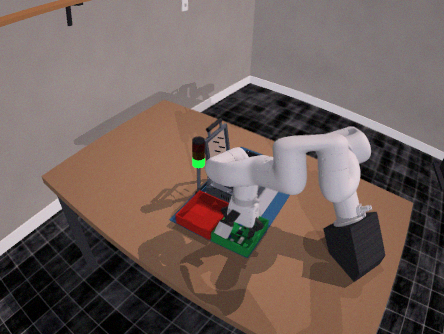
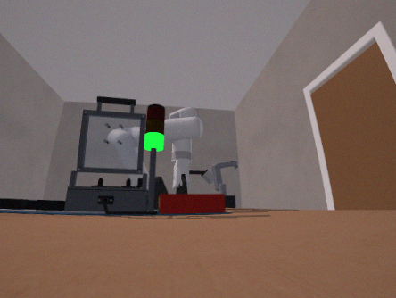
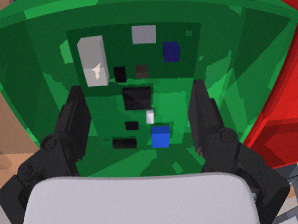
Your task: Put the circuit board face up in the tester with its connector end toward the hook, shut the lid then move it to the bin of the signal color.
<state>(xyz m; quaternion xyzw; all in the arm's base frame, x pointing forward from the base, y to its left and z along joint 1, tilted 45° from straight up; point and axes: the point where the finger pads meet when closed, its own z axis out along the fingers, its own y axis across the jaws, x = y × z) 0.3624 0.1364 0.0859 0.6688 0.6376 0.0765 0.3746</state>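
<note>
Right now my hand is 1 cm above the green bin. Round my hand: red bin 15 cm ahead, 3 cm to the right, 1 cm below; green circuit board 1 cm below; black latch block 15 cm to the right, 6 cm above, 1 cm ahead.
</note>
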